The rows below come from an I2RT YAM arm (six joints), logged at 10 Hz.
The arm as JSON. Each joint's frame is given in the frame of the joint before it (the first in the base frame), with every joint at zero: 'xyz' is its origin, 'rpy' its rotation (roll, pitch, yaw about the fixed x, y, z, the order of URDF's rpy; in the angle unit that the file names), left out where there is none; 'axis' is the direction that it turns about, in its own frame. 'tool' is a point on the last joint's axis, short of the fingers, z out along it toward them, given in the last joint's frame.
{
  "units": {
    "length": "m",
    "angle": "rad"
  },
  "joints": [
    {
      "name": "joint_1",
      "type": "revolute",
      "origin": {
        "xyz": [
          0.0,
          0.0,
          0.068
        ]
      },
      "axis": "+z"
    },
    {
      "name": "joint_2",
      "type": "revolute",
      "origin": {
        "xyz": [
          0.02,
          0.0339,
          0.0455
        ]
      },
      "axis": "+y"
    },
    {
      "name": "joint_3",
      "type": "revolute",
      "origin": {
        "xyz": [
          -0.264,
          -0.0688,
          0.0
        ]
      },
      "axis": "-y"
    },
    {
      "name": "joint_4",
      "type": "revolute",
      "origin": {
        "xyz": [
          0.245,
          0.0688,
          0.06
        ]
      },
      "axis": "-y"
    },
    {
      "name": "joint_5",
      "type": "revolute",
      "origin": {
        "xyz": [
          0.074,
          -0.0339,
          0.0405
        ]
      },
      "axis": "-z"
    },
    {
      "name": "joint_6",
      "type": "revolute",
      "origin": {
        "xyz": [
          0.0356,
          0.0,
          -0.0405
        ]
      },
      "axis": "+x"
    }
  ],
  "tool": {
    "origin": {
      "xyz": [
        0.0,
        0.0,
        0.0
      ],
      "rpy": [
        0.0,
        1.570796,
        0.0
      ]
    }
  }
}
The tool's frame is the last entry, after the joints.
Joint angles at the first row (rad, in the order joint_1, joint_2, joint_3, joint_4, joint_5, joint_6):
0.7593 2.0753 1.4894 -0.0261 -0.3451 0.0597
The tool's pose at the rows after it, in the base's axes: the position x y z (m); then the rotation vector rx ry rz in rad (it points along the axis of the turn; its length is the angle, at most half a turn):
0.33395 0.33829 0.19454 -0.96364 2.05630 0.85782
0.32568 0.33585 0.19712 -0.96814 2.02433 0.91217
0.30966 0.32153 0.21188 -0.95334 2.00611 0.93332
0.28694 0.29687 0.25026 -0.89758 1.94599 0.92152
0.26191 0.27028 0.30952 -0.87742 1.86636 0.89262
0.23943 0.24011 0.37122 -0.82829 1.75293 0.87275
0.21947 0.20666 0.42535 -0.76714 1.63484 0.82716
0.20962 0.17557 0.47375 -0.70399 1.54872 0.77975
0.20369 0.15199 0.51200 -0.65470 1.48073 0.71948
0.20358 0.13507 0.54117 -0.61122 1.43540 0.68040
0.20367 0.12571 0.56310 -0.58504 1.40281 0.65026
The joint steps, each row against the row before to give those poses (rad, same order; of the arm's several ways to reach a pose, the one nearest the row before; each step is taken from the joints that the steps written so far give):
0.0061 0.0125 0.0063 0.0076 -0.0153 0.0185
0.0061 -0.0321 -0.0520 0.0534 -0.0338 0.0168
0.0016 -0.0979 -0.0919 0.0203 -0.0062 0.0169
-0.0015 -0.1747 -0.0998 0.0016 0.0352 0.0200
-0.0015 -0.1888 -0.0003 -0.1160 0.0307 -0.0183
-0.0153 -0.1580 0.0504 -0.0940 0.0246 -0.0093
-0.0322 -0.1198 0.0736 -0.0735 0.0290 -0.0214
-0.0613 -0.0478 0.1316 -0.0859 0.0017 -0.0154
-0.0582 -0.0032 0.1397 -0.0707 0.0046 -0.0229
-0.0583 0.0290 0.1366 -0.0537 -0.0106 -0.0047
-0.0339 0.0399 0.1244 -0.0476 -0.0016 -0.0061

